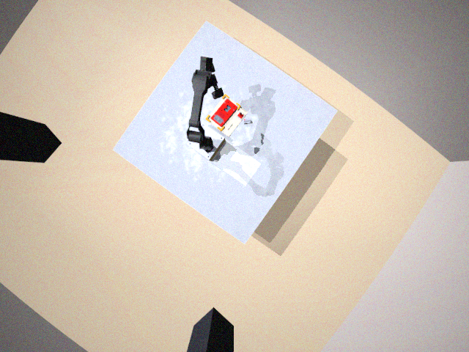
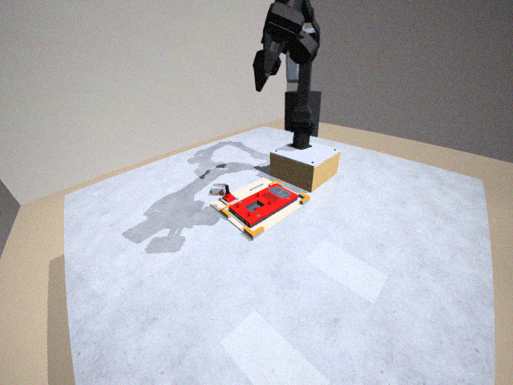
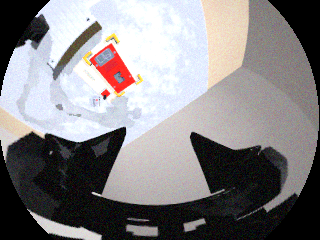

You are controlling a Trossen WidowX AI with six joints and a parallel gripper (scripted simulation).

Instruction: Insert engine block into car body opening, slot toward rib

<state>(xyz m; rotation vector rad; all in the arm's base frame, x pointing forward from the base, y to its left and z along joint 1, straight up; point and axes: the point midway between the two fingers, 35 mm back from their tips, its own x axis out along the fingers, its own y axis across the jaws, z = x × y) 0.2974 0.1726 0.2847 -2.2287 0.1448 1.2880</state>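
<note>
The grey engine block lies 350 mm below my gripper tip, 230 mm to the right of it and 40 mm ahead of it.
</note>
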